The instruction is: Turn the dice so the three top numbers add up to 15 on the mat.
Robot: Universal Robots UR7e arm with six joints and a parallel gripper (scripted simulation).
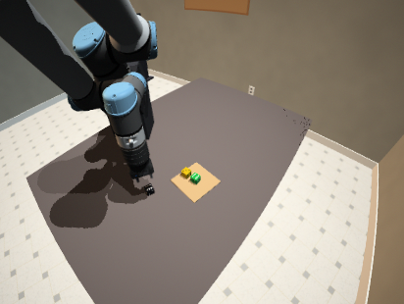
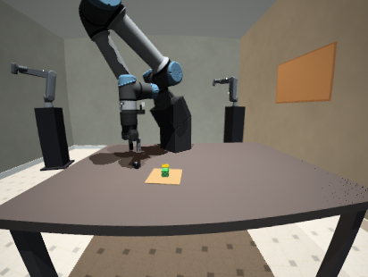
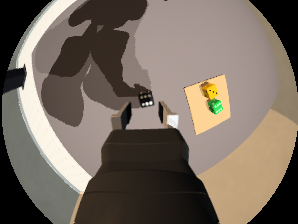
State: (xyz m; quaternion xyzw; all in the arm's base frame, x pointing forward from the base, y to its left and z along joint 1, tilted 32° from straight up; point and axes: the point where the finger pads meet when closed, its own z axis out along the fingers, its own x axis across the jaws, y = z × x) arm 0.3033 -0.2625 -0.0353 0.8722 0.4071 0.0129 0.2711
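Now: the black die 90 mm below my hand. The rest, counted from my hand: yellow die (90 mm ahead, 130 mm to the left, 90 mm below); green die (140 mm ahead, 120 mm to the left, 90 mm below); tan mat (140 mm ahead, 120 mm to the left, 110 mm below).
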